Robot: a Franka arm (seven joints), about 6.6 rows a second.
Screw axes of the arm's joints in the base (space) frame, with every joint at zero. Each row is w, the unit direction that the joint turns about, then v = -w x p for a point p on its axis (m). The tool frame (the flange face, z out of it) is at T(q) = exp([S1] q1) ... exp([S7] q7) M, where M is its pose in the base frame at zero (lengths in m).
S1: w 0 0 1 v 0 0 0
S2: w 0 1 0 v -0.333 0 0
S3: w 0 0 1 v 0 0 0
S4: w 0 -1 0 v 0.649 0 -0.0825
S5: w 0 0 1 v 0 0 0
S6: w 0 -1 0 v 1.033 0 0
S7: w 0 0 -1 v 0 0.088 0
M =
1 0 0 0.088
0 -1 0 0
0 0 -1 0.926
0 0 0 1
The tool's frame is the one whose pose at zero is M.
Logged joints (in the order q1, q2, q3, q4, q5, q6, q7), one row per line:
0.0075, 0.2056, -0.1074, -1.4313, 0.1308, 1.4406, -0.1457
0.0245, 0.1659, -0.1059, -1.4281, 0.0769, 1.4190, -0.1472
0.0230, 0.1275, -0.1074, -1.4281, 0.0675, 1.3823, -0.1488
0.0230, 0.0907, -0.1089, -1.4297, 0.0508, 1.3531, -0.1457
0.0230, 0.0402, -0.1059, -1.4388, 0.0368, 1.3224, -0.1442
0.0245, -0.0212, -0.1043, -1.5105, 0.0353, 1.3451, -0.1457
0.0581, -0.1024, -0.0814, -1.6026, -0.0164, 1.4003, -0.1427
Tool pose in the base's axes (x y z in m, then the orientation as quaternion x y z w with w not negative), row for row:
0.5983, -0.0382, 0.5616, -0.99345, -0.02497, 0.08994, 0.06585
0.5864, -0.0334, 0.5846, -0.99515, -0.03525, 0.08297, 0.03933
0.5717, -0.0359, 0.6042, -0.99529, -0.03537, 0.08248, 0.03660
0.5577, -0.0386, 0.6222, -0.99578, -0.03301, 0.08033, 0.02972
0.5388, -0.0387, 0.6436, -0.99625, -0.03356, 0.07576, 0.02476
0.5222, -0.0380, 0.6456, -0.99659, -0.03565, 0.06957, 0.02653
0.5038, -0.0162, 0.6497, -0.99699, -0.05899, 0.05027, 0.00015
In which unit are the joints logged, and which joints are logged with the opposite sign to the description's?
The joints are logged in radians. Opposite sign: none.
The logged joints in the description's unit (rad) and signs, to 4 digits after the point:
0.0075, 0.2056, -0.1074, -1.4313, 0.1308, 1.4406, -0.1457
0.0245, 0.1659, -0.1059, -1.4281, 0.0769, 1.4190, -0.1472
0.0230, 0.1275, -0.1074, -1.4281, 0.0675, 1.3823, -0.1488
0.0230, 0.0907, -0.1089, -1.4297, 0.0508, 1.3531, -0.1457
0.0230, 0.0402, -0.1059, -1.4388, 0.0368, 1.3224, -0.1442
0.0245, -0.0212, -0.1043, -1.5105, 0.0353, 1.3451, -0.1457
0.0581, -0.1024, -0.0814, -1.6026, -0.0164, 1.4003, -0.1427

